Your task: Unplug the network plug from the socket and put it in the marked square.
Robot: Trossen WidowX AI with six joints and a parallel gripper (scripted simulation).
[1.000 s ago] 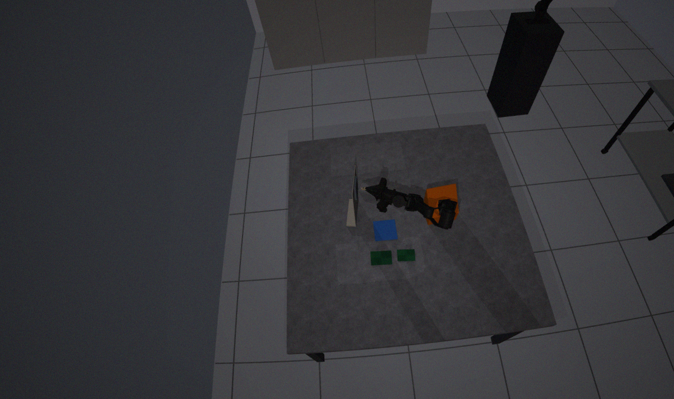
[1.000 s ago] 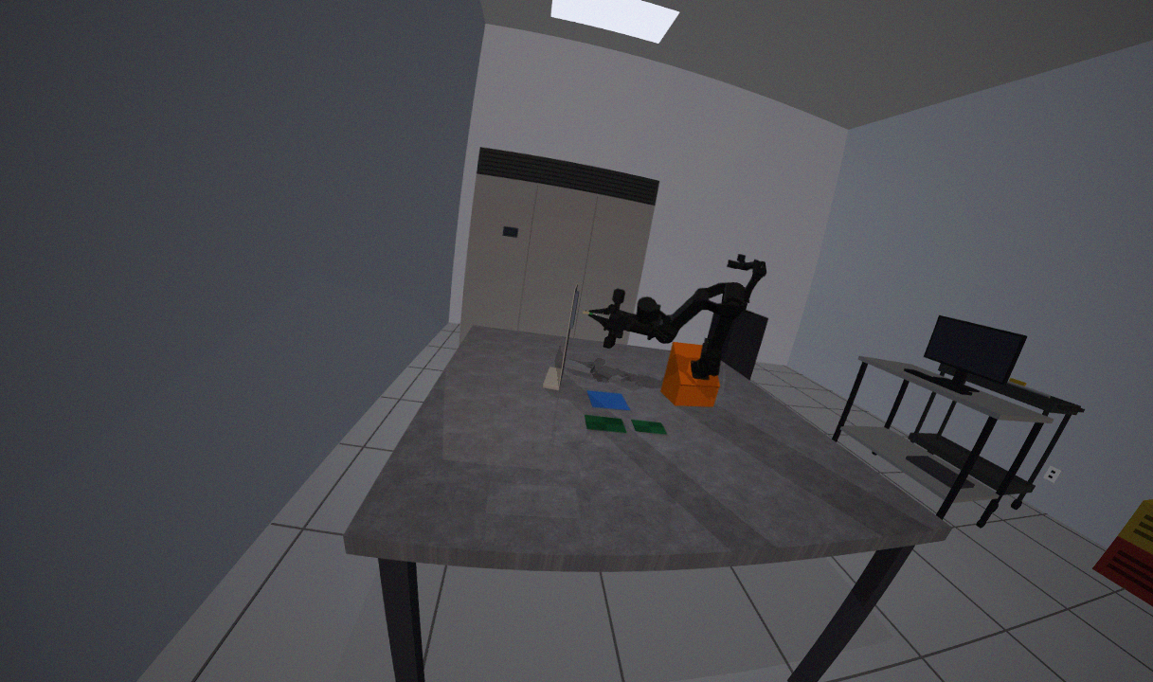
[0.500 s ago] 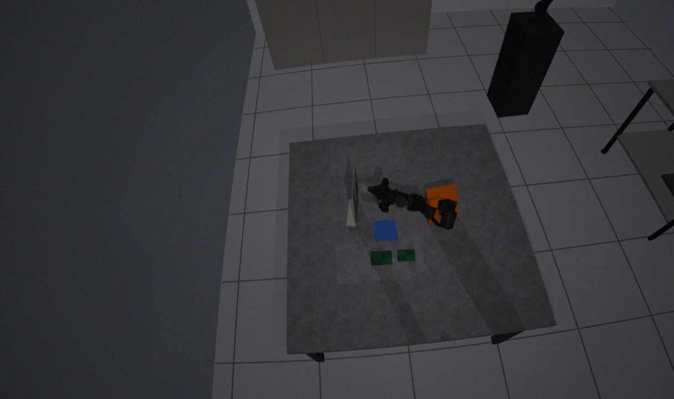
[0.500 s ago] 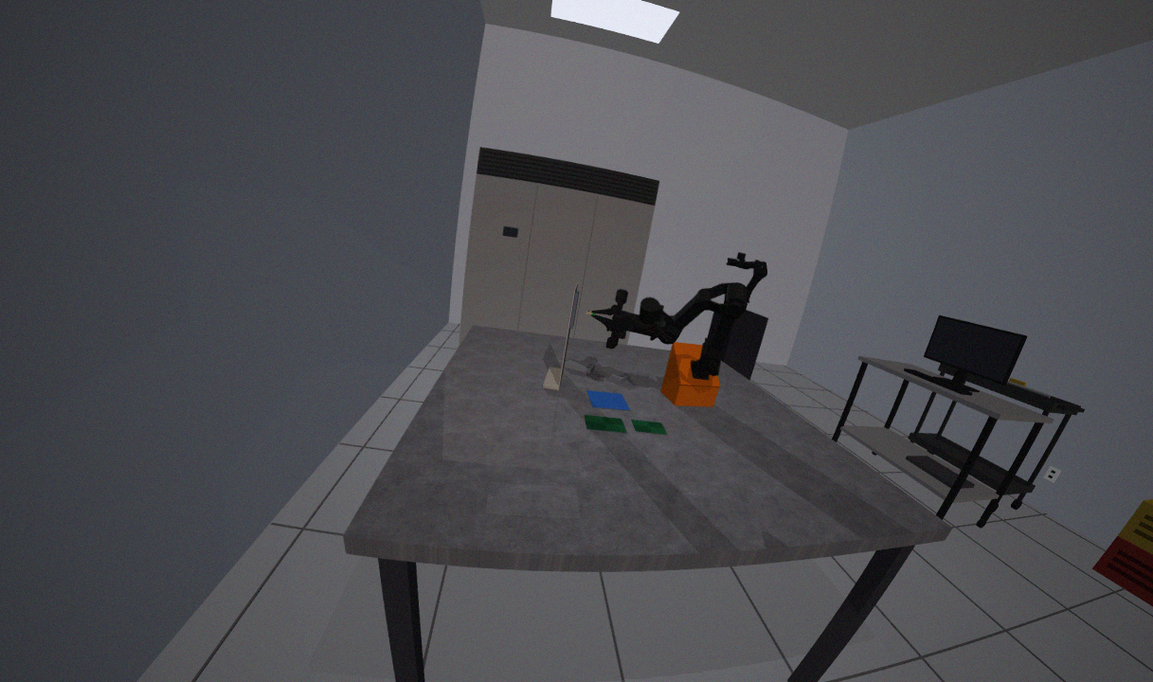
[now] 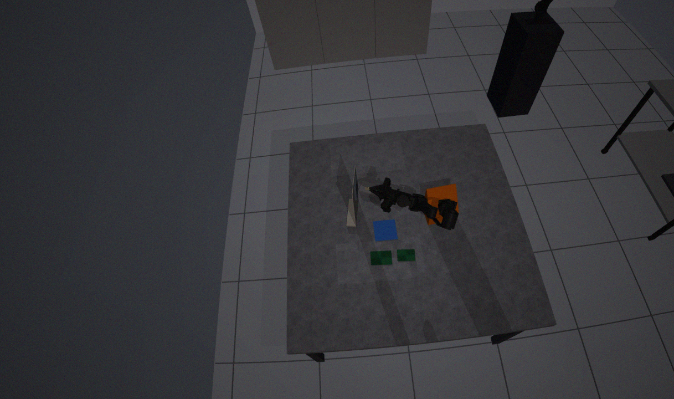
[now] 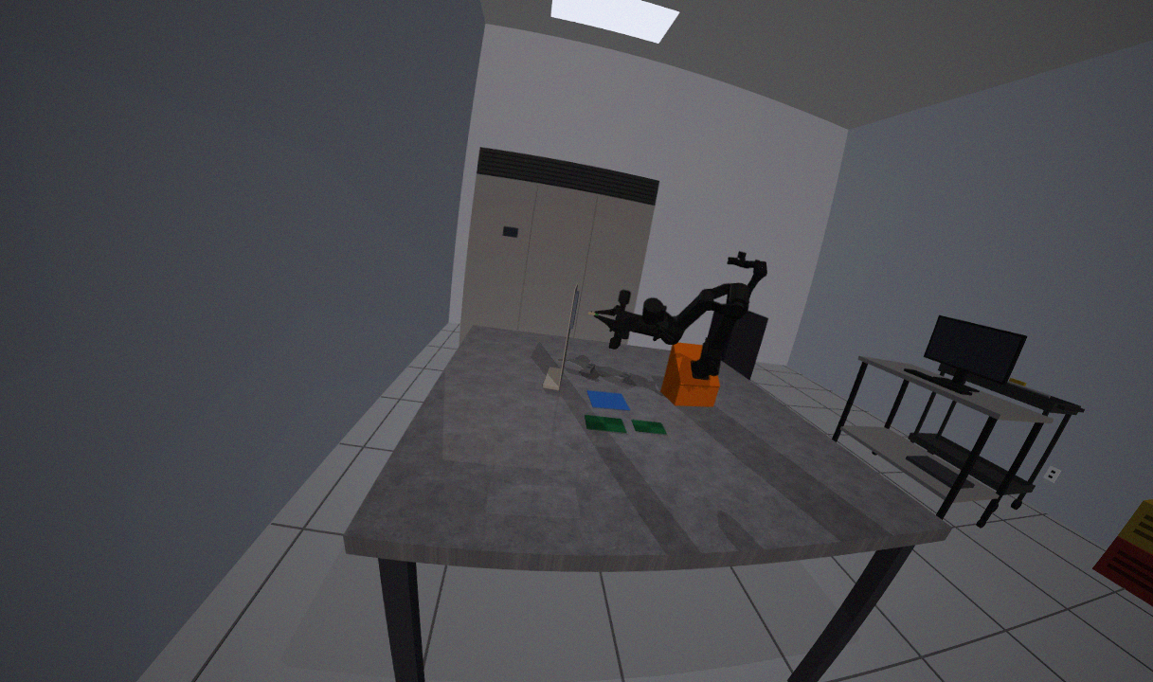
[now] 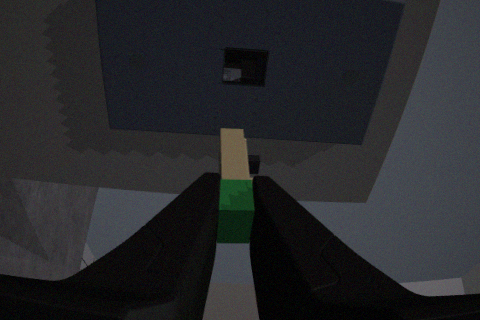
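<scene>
The blue marked square lies 6 cm behind my gripper tip, 12 cm to the left of it and 25 cm below it. The rest, counted from my gripper tip: pale tab: 1 cm ahead; upright panel: 8 cm ahead, 1 cm to the right, 10 cm below; network plug: right at my gripper tip.
</scene>
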